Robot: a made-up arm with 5 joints.
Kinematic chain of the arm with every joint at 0, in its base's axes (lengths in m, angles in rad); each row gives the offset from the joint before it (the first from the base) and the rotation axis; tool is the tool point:
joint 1: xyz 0 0 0.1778 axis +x
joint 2: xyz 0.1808 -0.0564 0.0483 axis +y
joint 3: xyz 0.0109 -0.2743 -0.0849 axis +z
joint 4: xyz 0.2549 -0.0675 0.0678 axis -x
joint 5: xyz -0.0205 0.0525 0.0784 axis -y
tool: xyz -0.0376 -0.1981 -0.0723
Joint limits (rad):
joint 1: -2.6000..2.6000
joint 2: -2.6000..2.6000
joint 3: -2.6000..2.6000
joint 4: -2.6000..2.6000
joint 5: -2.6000..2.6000
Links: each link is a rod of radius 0.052 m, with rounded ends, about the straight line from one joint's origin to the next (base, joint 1, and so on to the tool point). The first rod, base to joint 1, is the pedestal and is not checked.
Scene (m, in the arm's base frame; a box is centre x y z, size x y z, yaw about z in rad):
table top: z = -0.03
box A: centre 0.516 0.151 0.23 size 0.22 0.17 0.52 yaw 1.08
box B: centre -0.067 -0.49 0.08 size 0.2 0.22 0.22 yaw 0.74
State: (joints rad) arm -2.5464 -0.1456 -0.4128 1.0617 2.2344
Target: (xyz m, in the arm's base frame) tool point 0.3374 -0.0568 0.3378
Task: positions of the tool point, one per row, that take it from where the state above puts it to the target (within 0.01 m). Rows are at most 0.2 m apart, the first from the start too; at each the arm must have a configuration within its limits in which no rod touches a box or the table.
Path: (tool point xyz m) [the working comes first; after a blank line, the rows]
Joints at the target: -2.1671 1.0324 0.4331 2.1446 2.6000
Straight joint move there: touches box A.

1: 0.4686 0.5206 0.3322
2: 0.4745 0.4841 0.4025
3: 0.4545 0.4522 0.4634
4: 0.4169 0.4265 0.5090
5: 0.4271 0.2677 0.6014
6: 0.4214 0.0938 0.6284
7: 0.4018 -0.0660 0.5904
8: 0.4082 -0.0692 0.5230
9: 0.3994 -0.0683 0.4545
10: 0.3751 -0.0639 0.3909
11: 0.3374 -0.0568 0.3378

